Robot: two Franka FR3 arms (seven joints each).
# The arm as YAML. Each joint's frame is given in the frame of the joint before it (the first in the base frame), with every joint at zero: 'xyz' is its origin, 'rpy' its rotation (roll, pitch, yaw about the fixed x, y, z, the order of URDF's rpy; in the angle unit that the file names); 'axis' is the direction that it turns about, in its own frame. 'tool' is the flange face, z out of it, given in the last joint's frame.
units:
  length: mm
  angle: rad
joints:
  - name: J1
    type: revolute
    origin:
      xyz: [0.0, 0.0, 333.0]
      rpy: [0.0, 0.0, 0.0]
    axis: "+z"
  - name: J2
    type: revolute
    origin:
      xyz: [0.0, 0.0, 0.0]
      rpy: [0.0, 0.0, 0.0]
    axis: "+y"
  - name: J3
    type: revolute
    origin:
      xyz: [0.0, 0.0, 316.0]
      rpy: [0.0, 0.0, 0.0]
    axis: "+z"
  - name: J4
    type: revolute
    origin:
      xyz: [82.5, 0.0, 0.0]
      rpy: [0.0, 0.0, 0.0]
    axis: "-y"
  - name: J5
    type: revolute
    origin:
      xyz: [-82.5, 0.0, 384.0]
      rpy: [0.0, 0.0, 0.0]
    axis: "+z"
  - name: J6
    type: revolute
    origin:
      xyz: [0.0, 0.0, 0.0]
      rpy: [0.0, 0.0, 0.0]
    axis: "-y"
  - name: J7
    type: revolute
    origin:
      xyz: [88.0, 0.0, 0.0]
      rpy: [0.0, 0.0, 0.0]
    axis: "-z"
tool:
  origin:
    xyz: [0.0, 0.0, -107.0]
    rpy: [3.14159, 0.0, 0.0]
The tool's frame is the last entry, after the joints.
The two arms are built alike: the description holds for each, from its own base.
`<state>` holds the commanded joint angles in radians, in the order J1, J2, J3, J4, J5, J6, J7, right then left.
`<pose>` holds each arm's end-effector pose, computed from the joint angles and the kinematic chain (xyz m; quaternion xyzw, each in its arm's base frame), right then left.
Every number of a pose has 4 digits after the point. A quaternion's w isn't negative.
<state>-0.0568 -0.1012 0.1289 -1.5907 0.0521 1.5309 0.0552 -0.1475 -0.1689 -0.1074 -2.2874 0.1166 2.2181 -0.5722</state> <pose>0.5168 0.0471 0.6655 -0.9996 -0.0098 -0.0190 0.0208 0.4820 -0.1228 0.4309 -0.9893 -0.1254 -0.0677 0.0327</pose>
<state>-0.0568 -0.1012 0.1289 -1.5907 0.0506 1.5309 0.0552 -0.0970 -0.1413 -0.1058 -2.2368 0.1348 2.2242 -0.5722</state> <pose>0.5168 0.0469 0.6655 -0.9996 -0.0098 -0.0190 0.0200 0.5022 -0.1001 0.4416 -0.9852 -0.1460 -0.0827 0.0347</pose>
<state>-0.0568 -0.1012 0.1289 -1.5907 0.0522 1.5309 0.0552 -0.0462 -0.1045 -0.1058 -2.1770 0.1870 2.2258 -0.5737</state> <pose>0.5168 0.0471 0.6655 -0.9996 -0.0098 -0.0190 0.0208 0.5237 -0.0754 0.4515 -0.9810 -0.1576 -0.1004 0.0514</pose>
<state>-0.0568 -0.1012 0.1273 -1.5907 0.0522 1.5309 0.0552 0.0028 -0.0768 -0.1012 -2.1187 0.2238 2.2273 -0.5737</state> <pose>0.5168 0.0462 0.6655 -0.9996 -0.0090 -0.0190 0.0209 0.5422 -0.0475 0.4652 -0.9754 -0.1746 -0.1188 0.0625</pose>
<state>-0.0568 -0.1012 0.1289 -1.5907 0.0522 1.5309 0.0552 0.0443 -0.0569 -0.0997 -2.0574 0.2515 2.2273 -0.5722</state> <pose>0.5168 0.0471 0.6655 -0.9996 -0.0098 -0.0190 0.0208 0.5576 -0.0240 0.4845 -0.9694 -0.1889 -0.1405 0.0702</pose>
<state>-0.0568 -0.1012 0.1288 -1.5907 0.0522 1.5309 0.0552 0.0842 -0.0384 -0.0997 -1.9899 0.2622 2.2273 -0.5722</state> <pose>0.5168 0.0470 0.6655 -0.9996 -0.0098 -0.0190 0.0208 0.5718 -0.0014 0.5078 -0.9619 -0.2072 -0.1637 0.0711</pose>
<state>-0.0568 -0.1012 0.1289 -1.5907 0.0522 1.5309 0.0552 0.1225 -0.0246 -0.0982 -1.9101 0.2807 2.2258 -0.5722</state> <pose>0.5168 0.0471 0.6655 -0.9996 -0.0098 -0.0190 0.0208 0.5841 0.0224 0.5401 -0.9519 -0.2242 -0.1951 0.0750</pose>
